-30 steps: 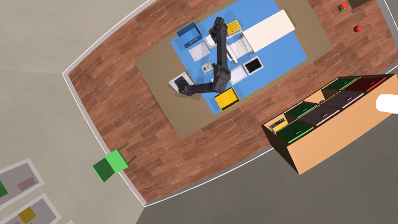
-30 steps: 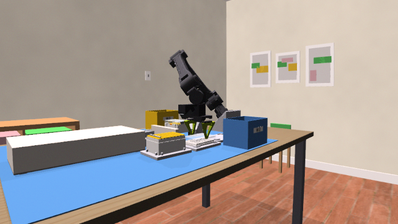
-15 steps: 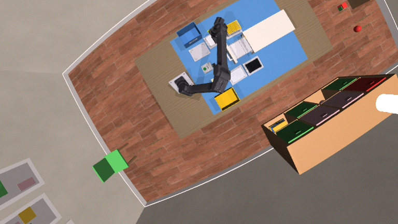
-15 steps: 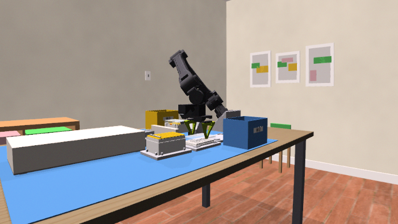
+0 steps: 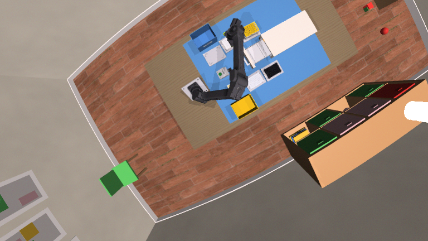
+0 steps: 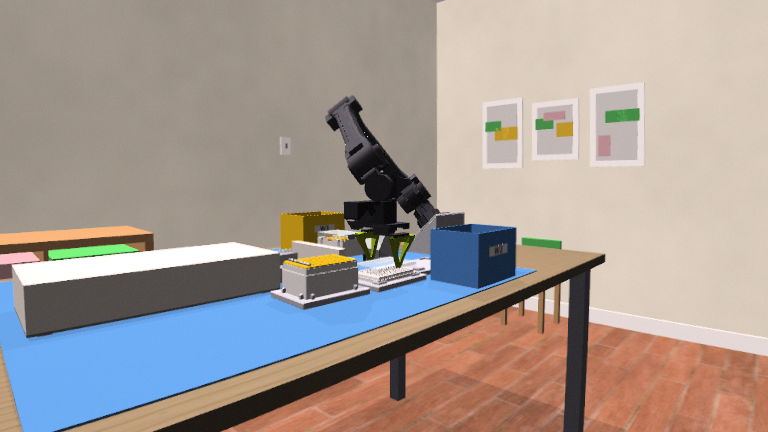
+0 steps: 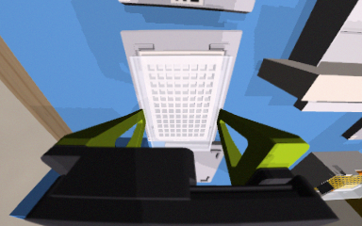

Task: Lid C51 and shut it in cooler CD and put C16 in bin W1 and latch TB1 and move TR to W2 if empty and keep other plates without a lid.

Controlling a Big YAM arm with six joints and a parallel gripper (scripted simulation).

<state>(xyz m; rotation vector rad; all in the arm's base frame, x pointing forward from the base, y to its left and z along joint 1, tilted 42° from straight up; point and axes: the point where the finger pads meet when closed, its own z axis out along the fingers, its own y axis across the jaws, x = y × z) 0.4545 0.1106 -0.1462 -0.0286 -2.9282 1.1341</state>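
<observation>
My hand is right at the plate lid. Round my hand: tip rack TR: 17 cm ahead, 2 cm to the right, 1 cm above; then nest label N1: 11 cm ahead, 1 cm to the right, 3 cm below; then white plate: 3 cm below.
</observation>
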